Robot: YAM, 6 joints.
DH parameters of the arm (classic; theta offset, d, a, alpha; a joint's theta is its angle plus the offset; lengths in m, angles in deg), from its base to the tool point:
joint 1: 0 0.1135 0.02 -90
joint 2: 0 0 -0.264 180
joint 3: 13.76 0 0.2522 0
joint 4: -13.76 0 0.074 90
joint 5: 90 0 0 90
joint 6: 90 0.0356 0 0
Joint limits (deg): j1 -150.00..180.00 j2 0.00..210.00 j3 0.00..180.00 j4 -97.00..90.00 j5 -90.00..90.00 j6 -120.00..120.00
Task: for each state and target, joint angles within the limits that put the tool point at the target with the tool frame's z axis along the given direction. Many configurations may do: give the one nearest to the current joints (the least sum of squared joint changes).
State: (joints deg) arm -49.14 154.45 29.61 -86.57 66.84 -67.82
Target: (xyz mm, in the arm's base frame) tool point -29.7 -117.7 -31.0 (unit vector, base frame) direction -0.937 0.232 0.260
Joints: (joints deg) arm -88.33 174.94 46.65 -96.80 68.46 -67.82
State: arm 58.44 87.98 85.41 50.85 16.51 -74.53
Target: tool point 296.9 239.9 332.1 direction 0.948 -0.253 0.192
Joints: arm 43.41 97.06 65.74 51.77 56.66 -74.53
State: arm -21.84 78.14 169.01 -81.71 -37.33 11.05
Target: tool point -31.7 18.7 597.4 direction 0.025 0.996 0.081
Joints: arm 27.23 55.39 127.00 -61.99 -60.99 11.05
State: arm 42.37 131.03 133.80 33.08 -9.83 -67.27
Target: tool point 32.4 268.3 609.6 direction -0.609 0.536 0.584
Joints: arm 77.75 88.03 110.81 33.17 -45.16 -67.27
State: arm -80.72 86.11 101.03 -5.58 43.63 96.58
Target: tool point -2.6 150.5 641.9 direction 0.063 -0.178 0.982
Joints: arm -88.23 39.74 113.08 6.28 -3.30 96.58
